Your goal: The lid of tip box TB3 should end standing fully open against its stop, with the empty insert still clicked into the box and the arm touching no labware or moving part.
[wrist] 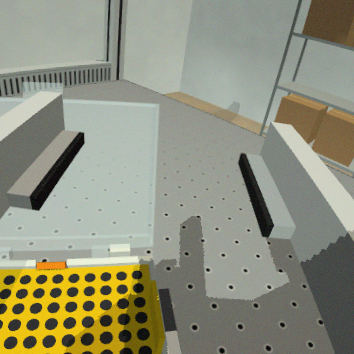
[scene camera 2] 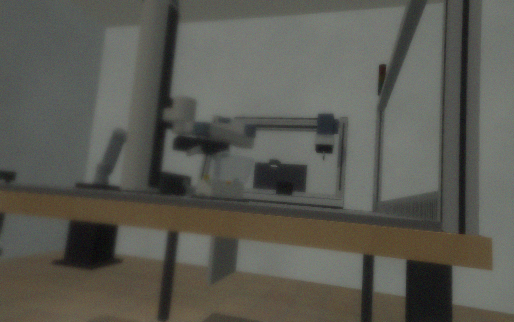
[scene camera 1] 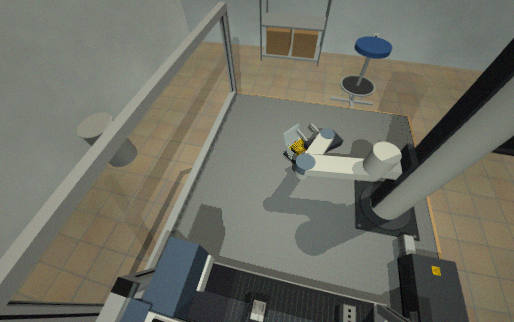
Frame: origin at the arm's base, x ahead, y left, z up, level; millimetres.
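Seen in the pictures: gripper, between the fingertips: (wrist: 164,128) (scene camera 2: 214,150) (scene camera 1: 304,127); arm's base, origin of its link: (scene camera 1: 383,207).
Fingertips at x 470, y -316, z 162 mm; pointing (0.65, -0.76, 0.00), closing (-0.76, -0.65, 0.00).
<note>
Offsets run from my fingertips to a thing's top centre. "*": to the spot under its first point. Level surfaces: height alone.
The clear lid {* dx +66, dy +24, dz -45 mm} (scene camera 1: 291,134) (scene camera 2: 235,166) (wrist: 110,175) stands up from the hinge edge of the tip box {dx +7, dy +66, dz -83 mm} (scene camera 2: 227,189) (wrist: 102,261). Whether it rests on its stop cannot be told. The yellow insert {dx +7, dy +66, dz -74 mm} (scene camera 1: 298,146) (wrist: 75,312), with rows of dark holes, lies in the box, with an orange tab {* dx +37, dy +42, dz -89 mm} (wrist: 51,265) at its lid-side edge. My gripper (scene camera 1: 308,131) (wrist: 164,128) is shut and empty; a wide gap remains between its fingers. In the wrist view the left finger overlaps the lid; contact cannot be told. The right finger is over the perforated deck.
The arm's links (scene camera 1: 335,166) reach over the deck {dz -149 mm} (scene camera 1: 240,200) beside the box. The thick column (scene camera 1: 440,150) stands at the right. A dark block {* dx -504, dy +674, dz -87 mm} (scene camera 2: 174,183) is beside the box. A framed guard (scene camera 1: 227,55) runs along the left deck edge. Dark equipment {* dx -563, dy +691, dz -34 mm} (scene camera 1: 432,290) stands at the front right.
</note>
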